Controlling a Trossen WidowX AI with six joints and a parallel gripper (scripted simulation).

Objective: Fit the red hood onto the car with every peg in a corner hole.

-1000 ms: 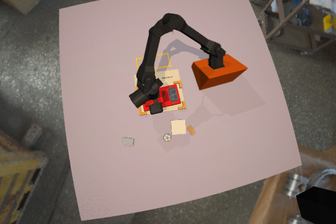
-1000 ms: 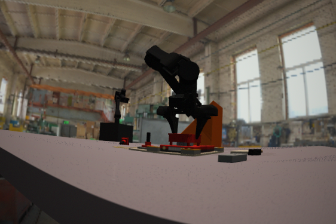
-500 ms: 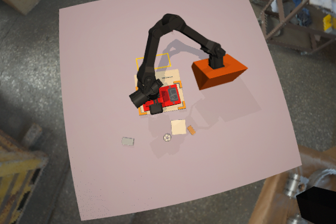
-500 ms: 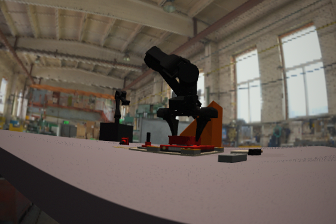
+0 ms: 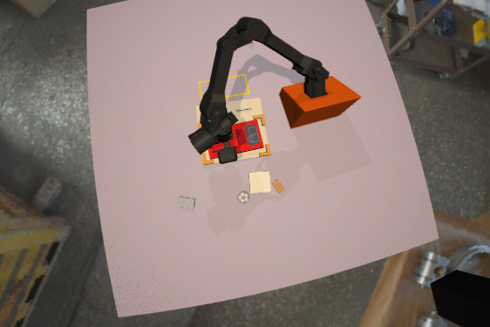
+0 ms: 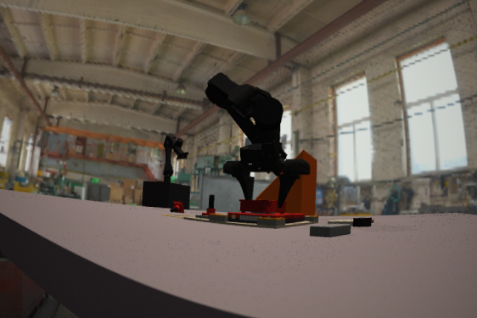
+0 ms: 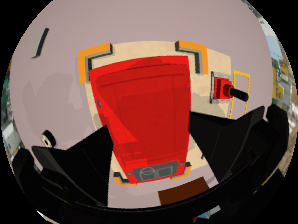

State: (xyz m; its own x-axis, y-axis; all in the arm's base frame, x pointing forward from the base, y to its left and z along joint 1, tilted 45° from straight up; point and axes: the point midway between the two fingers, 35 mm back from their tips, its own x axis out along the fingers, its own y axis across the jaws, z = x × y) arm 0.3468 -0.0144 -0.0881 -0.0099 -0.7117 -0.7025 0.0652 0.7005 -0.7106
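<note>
My gripper tip is 10 mm below the red hood. Round my gripper tip: grey engine block: 20 mm below; beige square tile: 90 mm behind, 180 mm to the left, 30 mm below.
</note>
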